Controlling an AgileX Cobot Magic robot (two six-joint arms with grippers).
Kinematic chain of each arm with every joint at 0, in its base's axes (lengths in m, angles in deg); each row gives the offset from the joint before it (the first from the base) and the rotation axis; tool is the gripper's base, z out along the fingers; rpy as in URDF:
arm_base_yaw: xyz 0 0 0.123 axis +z
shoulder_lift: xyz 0 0 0 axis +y
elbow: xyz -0.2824 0 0.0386 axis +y
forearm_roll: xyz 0.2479 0 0.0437 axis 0.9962 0 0.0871
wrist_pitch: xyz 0 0 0 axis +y
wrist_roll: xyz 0.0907 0 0.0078 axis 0.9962 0 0.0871
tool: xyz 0 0 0 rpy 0 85 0
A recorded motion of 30 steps. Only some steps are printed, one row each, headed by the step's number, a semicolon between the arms.
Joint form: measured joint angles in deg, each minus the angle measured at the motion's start. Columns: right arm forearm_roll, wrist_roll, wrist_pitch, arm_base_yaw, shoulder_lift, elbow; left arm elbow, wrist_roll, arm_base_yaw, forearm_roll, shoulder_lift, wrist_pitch.
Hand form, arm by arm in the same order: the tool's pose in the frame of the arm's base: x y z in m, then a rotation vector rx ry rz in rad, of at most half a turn. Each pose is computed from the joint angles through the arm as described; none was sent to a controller.
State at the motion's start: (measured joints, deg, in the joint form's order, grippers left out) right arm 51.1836 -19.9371 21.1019 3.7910 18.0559 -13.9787; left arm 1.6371 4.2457 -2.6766 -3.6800 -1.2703 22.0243
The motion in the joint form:
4: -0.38 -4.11 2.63 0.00 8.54 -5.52; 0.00 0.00 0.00 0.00 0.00 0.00
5: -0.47 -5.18 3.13 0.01 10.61 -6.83; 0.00 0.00 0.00 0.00 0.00 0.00
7: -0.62 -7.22 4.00 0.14 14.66 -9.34; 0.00 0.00 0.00 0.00 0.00 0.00
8: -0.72 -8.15 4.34 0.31 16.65 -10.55; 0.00 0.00 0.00 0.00 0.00 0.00
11: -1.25 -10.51 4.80 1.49 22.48 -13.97; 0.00 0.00 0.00 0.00 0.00 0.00
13: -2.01 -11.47 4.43 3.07 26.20 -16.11; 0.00 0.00 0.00 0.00 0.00 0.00
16: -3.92 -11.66 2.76 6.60 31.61 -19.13; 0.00 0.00 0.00 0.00 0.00 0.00
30: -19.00 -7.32 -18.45 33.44 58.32 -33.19; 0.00 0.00 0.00 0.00 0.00 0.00
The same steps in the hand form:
4: 0.0964 0.0349 0.2704 0.1187 1.9079 0.6312; 0.0517 -0.0046 0.1702 0.0740 1.8723 -0.0447
5: 0.1018 0.0358 0.2739 0.0986 1.9268 0.6220; 0.0517 -0.0046 0.1702 0.0740 1.8723 -0.0447
7: 0.1129 0.0377 0.2799 0.0591 1.9628 0.6060; 0.0517 -0.0046 0.1702 0.0740 1.8723 -0.0447
8: 0.1186 0.0388 0.2824 0.0393 1.9799 0.5994; 0.0517 -0.0046 0.1702 0.0740 1.8723 -0.0447
11: 0.1363 0.0432 0.2882 -0.0235 2.0273 0.5832; 0.0517 -0.0046 0.1702 0.0740 1.8723 -0.0447
13: 0.1480 0.0478 0.2909 -0.0693 2.0531 0.5744; 0.0517 -0.0046 0.1702 0.0740 1.8723 -0.0447
16: 0.1655 0.0579 0.2933 -0.1395 2.0832 0.5625; 0.0517 -0.0046 0.1702 0.0740 1.8723 -0.0447
30: 0.2296 0.1774 0.2831 -0.5907 1.9809 0.4839; 0.0517 -0.0046 0.1702 0.0740 1.8723 -0.0447

